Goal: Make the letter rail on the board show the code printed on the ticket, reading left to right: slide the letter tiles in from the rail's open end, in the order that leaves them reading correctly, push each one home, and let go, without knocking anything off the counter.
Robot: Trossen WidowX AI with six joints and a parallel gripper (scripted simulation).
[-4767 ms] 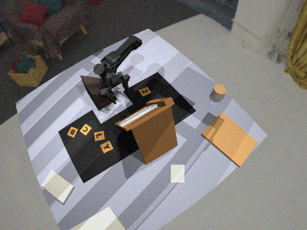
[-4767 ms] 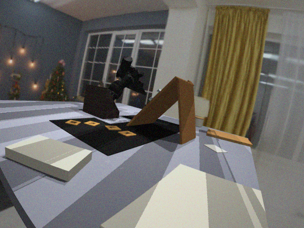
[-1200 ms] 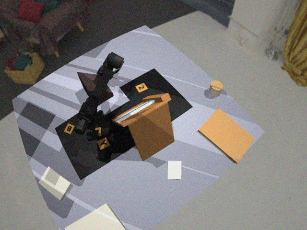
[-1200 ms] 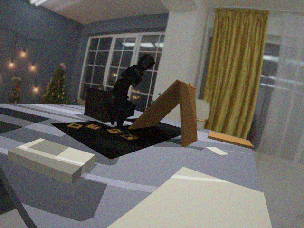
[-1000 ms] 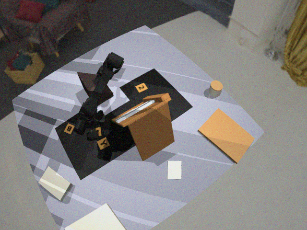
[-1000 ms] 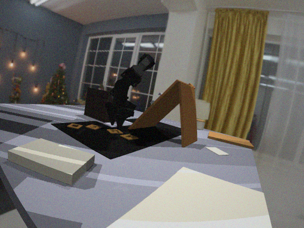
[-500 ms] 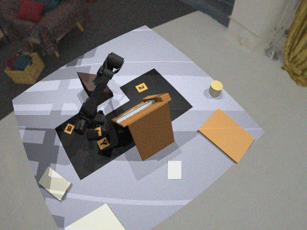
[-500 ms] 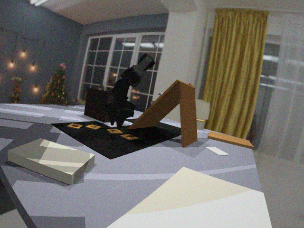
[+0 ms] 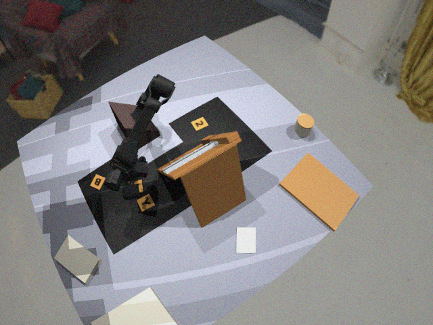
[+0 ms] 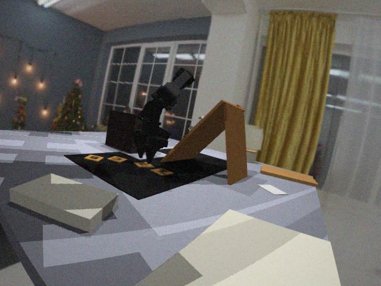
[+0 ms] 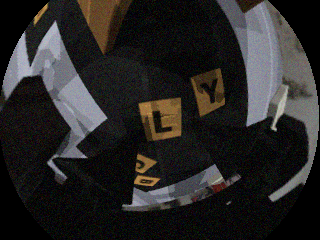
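My gripper tip is now 20 mm above the tile. The rest, counted from my gripper tip: cream box: 380 mm to the right, 100 mm ahead, 10 mm below; then flat orange slab: 550 mm to the left, 510 mm ahead, 10 mm below; then white card: 440 mm ahead, 190 mm to the left, 20 mm below.
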